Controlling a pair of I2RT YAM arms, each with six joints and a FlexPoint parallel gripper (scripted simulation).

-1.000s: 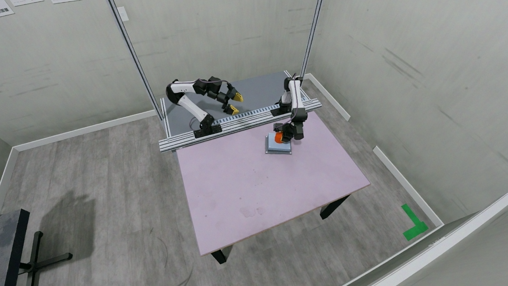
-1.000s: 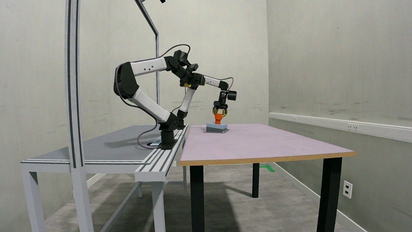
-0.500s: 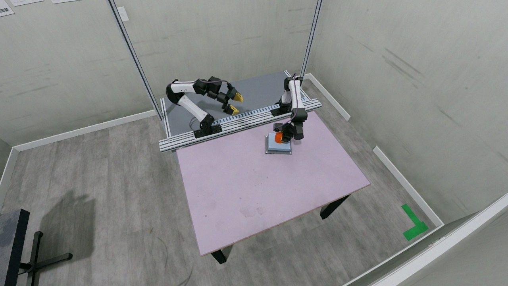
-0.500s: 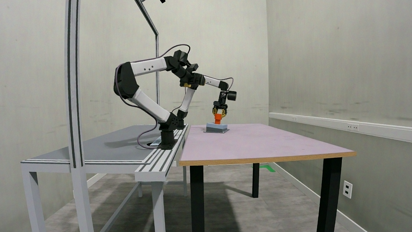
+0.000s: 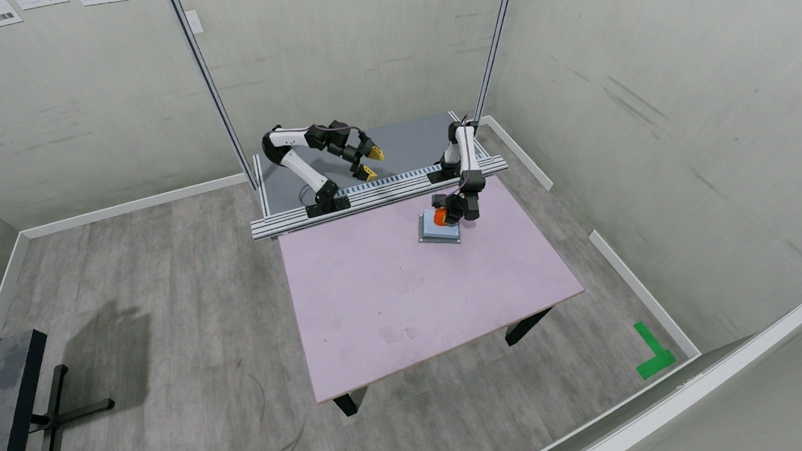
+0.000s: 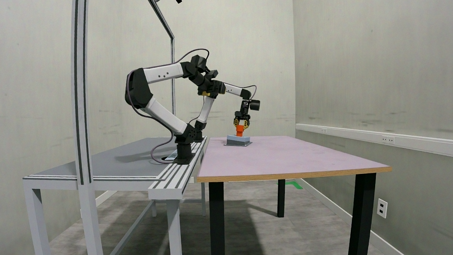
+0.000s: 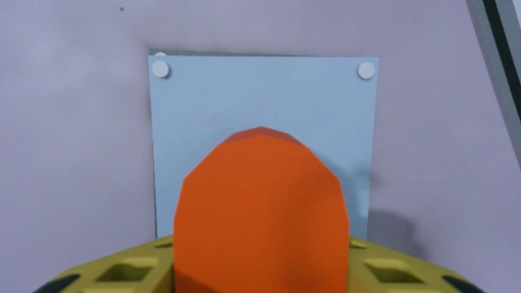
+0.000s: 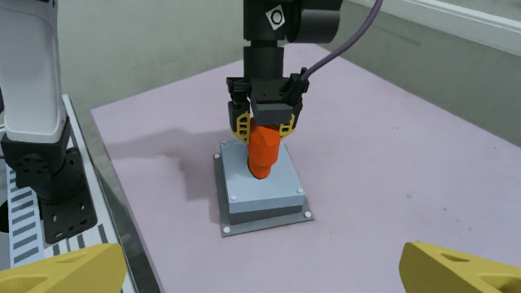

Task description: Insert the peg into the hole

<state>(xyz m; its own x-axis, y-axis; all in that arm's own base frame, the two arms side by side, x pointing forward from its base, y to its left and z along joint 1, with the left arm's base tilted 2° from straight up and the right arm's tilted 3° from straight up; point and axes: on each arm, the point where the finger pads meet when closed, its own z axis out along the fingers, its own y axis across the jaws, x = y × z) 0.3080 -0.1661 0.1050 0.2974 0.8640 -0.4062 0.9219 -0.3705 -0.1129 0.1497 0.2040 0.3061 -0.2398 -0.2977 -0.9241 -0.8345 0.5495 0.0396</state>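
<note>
Now: left hand 20 mm above the orange peg. Also, from my left hand: light blue plate 70 mm below, 10 mm to the right, 10 mm behind; grey base 90 mm below, 10 mm to the right, 10 mm behind.
</note>
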